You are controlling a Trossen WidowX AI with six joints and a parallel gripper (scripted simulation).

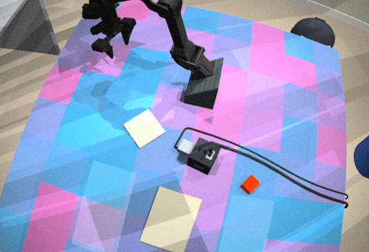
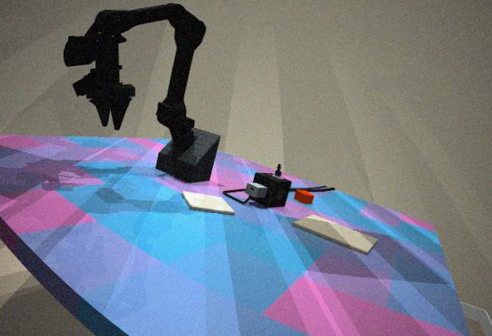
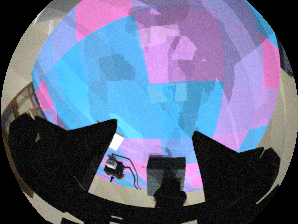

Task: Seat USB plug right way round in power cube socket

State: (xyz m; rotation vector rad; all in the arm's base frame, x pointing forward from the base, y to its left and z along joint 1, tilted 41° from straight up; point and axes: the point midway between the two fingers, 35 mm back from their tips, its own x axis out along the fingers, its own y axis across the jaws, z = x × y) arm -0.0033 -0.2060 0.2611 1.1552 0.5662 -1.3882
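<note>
My gripper tip is now 290 mm short of the usb plug, 380 mm to the right of it and 30 mm above it. Also, from my gripper tip: cream board 520 mm ahead, 310 mm to the left, 120 mm below; usb socket 290 mm ahead, 380 mm to the left, 60 mm below; white tile 220 mm ahead, 150 mm to the left, 120 mm below.
</note>
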